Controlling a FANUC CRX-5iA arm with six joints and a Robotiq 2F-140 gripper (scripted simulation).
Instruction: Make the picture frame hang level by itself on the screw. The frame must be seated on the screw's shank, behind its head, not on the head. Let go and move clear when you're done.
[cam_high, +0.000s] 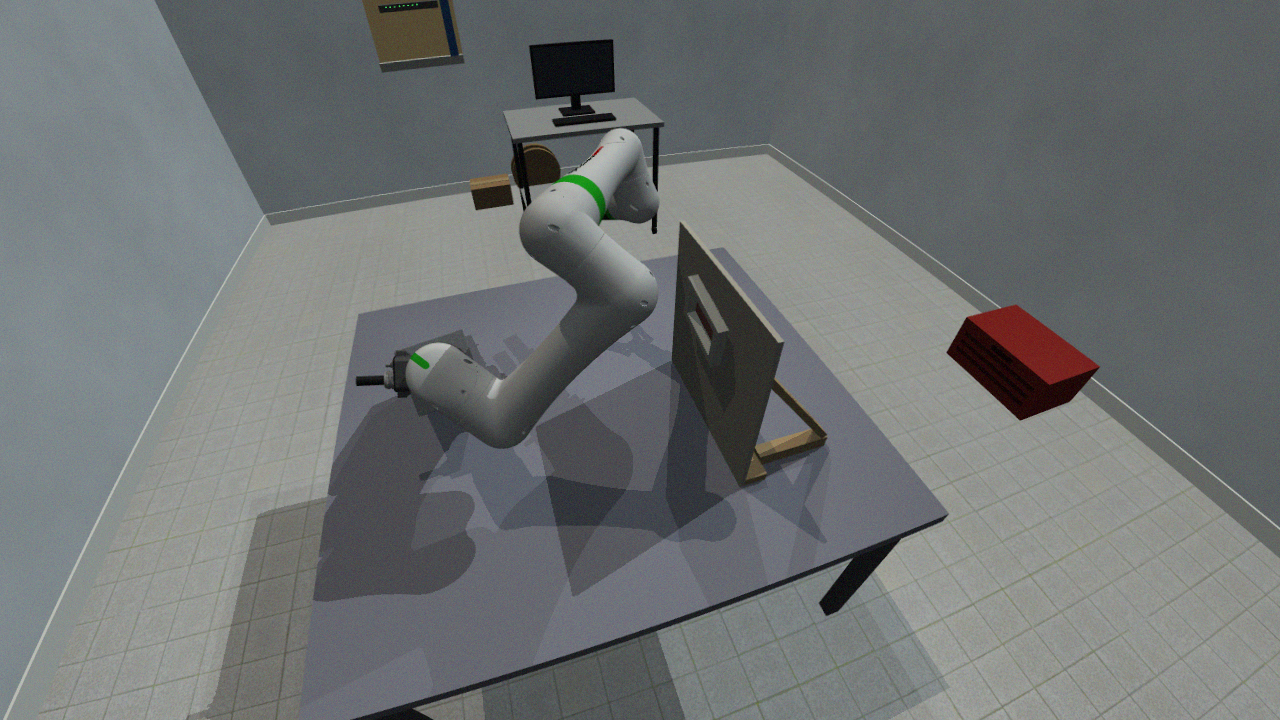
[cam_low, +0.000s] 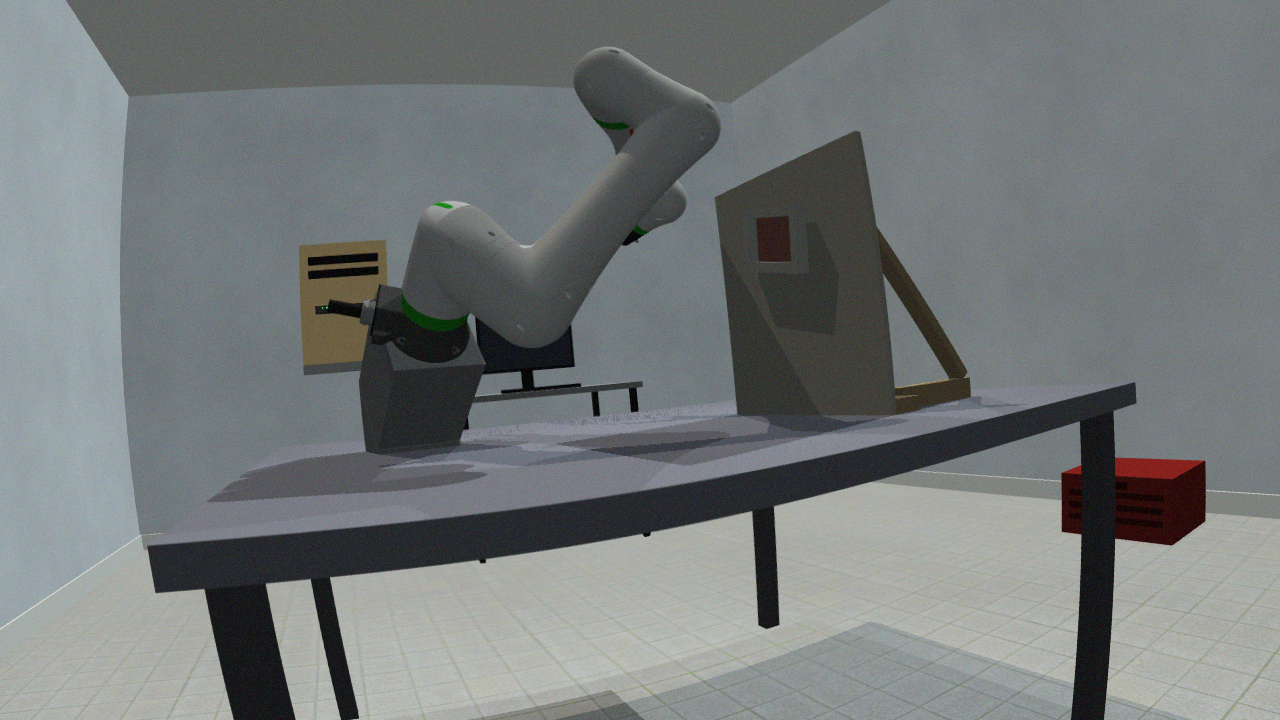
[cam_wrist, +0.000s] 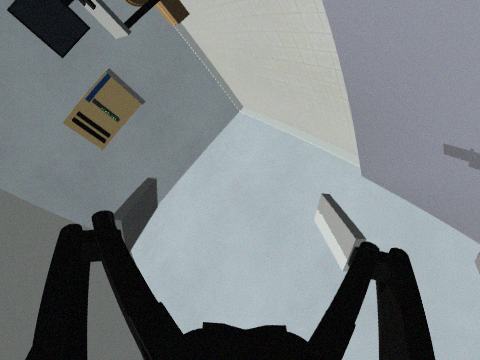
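Right now the picture frame is 250 mm ahead of my hand, 610 mm to the right of it and 50 mm below it. Also, from my hand: upright tan board (260 mm ahead, 630 mm to the right, 140 mm below).
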